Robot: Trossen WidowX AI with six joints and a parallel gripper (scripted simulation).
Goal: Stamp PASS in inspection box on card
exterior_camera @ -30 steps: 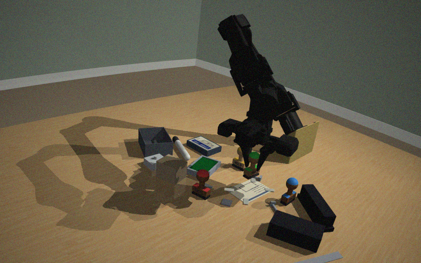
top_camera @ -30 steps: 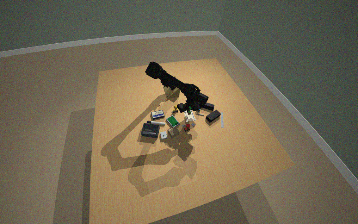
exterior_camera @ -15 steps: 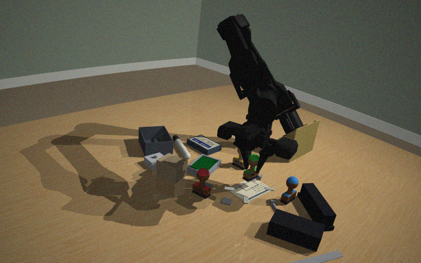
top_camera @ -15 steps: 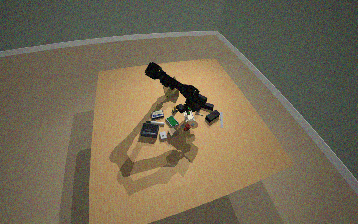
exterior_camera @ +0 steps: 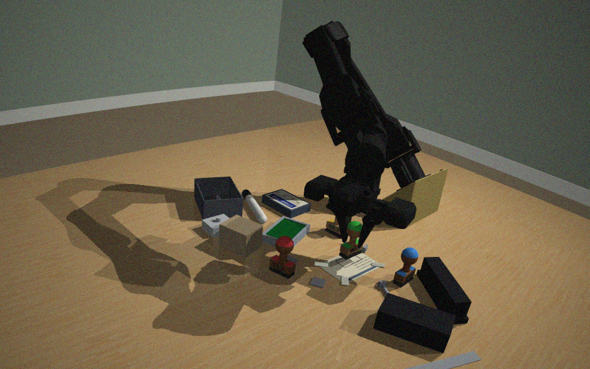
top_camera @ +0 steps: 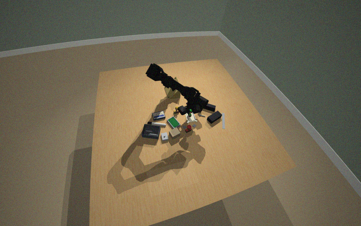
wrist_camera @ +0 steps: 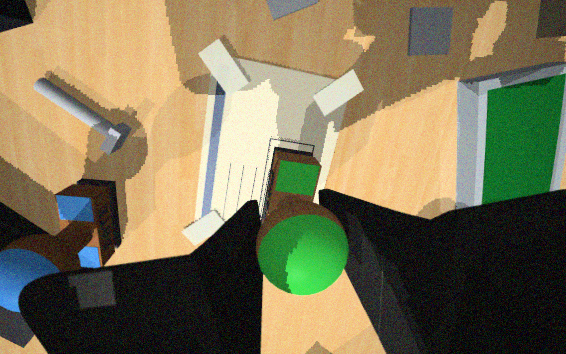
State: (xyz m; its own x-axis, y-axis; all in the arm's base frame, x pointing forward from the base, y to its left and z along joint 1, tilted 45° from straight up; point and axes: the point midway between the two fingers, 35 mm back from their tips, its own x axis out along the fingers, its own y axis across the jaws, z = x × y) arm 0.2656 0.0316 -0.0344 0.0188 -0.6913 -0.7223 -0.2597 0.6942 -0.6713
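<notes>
Now: the white card 4 cm below my gripper tip, 1 cm to the left of it and 1 cm ahead of it. Round my gripper tip: red-knob stamp 12 cm ahead, 5 cm to the right, 2 cm below; then yellow-knob stamp 9 cm to the right, 6 cm behind, 2 cm below; then blue-knob stamp 10 cm to the left, 3 cm behind, 2 cm below.
</notes>
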